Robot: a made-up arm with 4 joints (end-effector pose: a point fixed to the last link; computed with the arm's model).
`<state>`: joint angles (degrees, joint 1 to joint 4).
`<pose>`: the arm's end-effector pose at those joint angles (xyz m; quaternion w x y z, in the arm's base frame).
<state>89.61 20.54 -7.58 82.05</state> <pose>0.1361 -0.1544 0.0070 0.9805 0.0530 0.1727 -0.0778</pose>
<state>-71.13 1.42 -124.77 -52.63</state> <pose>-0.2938 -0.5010 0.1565 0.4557 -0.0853 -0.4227 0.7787</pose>
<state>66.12 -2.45 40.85 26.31</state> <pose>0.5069 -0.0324 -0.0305 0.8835 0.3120 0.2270 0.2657</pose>
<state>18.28 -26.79 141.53 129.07</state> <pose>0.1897 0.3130 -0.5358 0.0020 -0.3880 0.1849 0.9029</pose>
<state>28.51 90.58 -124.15 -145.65</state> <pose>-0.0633 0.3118 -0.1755 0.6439 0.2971 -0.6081 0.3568</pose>
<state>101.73 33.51 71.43 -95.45</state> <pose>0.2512 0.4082 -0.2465 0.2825 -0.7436 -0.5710 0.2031</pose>
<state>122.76 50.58 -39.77 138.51</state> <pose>0.0052 -0.0338 0.0959 0.8223 -0.2604 0.5051 0.0282</pose>
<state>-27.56 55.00 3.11 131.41</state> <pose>0.1688 -0.1516 0.2061 0.1741 -0.8695 0.3782 -0.2657</pose>
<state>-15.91 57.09 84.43 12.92</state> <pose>0.2223 -0.6839 -0.1241 0.7100 0.1490 0.5808 -0.3692</pose>
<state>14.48 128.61 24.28 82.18</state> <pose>-0.2179 -0.3487 0.0497 0.4576 -0.0787 0.7187 -0.5176</pose>
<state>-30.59 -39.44 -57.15 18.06</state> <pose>-0.1335 -0.2397 0.2718 0.8198 -0.1935 -0.4152 0.3437</pose>
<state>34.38 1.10 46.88 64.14</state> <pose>0.5233 -0.0173 -0.0145 0.8876 -0.2319 0.2663 0.2956</pose>
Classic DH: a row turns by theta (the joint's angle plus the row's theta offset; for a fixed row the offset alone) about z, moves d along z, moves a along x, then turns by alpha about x. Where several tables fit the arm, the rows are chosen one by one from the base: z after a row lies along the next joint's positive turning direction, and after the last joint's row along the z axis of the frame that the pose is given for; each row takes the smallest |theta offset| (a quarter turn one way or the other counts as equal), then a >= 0, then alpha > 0; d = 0 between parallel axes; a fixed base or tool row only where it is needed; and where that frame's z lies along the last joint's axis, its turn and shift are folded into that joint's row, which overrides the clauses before.
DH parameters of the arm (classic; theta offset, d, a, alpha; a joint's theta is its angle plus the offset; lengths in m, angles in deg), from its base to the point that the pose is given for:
base (fixed): 90 0.0821 0 90
joint 1: 0 0.0066 -0.0423 90
joint 2: 90 0.3226 0.0839 90
joint 3: -90 -0.0749 0.381 90
joint 4: -90 -0.1117 0.0717 -90
tool (fixed): 90 0.0995 0 0

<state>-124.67 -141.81 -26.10 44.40</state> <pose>0.0704 0.1578 -0.0020 0.2428 -0.2969 0.5369 0.7514</pose>
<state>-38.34 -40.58 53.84 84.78</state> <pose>0.3919 0.1567 -0.2210 0.2602 -0.8102 0.2684 0.4516</pose>
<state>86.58 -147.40 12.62 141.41</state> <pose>-0.2432 0.0114 0.1477 0.1991 -0.2221 -0.8841 -0.3598</pose>
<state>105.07 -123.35 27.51 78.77</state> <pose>-0.2208 -0.1165 0.3483 0.4964 -0.0990 -0.8583 0.0841</pose>
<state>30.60 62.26 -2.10 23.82</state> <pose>0.0003 -0.3043 0.1138 0.8549 0.0412 0.2224 -0.4669</pose>
